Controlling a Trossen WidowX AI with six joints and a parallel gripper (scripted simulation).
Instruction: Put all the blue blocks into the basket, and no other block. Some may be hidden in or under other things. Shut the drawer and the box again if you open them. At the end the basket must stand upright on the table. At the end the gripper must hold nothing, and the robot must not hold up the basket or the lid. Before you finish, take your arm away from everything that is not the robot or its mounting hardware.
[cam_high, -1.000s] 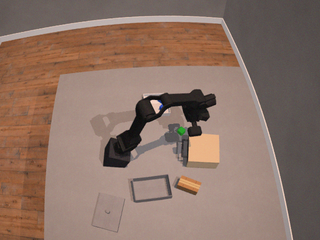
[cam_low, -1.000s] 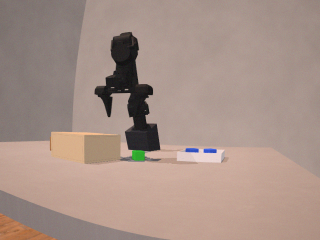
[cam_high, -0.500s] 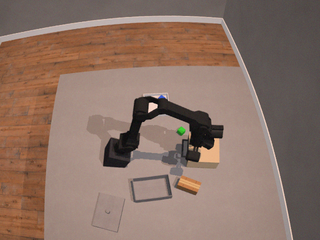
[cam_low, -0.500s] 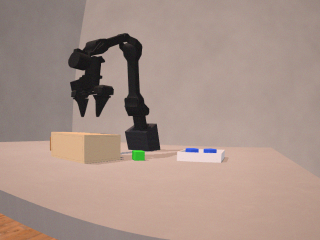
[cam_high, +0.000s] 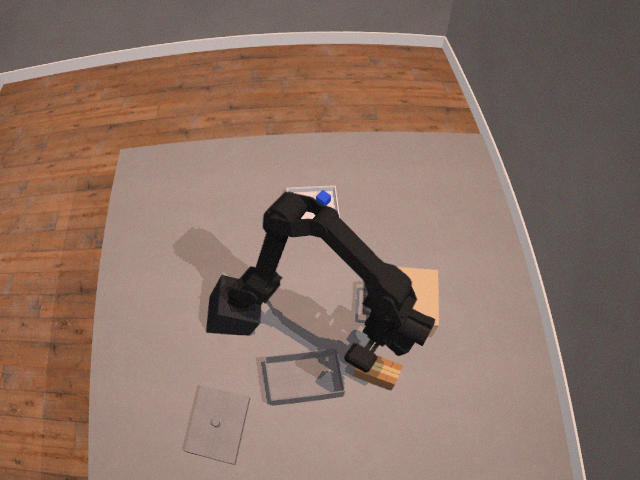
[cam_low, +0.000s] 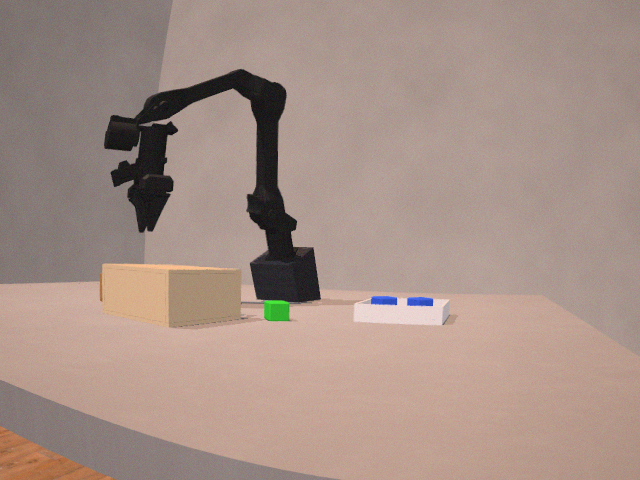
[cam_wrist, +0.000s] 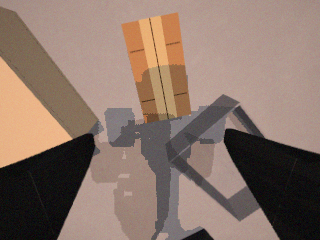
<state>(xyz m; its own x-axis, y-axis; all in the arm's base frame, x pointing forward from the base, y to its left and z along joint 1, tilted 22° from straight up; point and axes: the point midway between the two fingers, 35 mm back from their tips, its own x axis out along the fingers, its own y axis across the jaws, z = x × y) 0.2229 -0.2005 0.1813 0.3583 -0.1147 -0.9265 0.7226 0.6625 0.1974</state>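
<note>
Right now the knobbed lid is 410 mm behind my hand, 160 mm below it and 70 mm to the right of it. From my hand the other things lie so: grey box (160 mm below, 160 mm behind, 10 mm to the left); then tan drawer cabinet (160 mm ahead, 140 mm below, 130 mm to the left); then red block (160 mm below, 40 mm to the right, 40 mm ahead).
</note>
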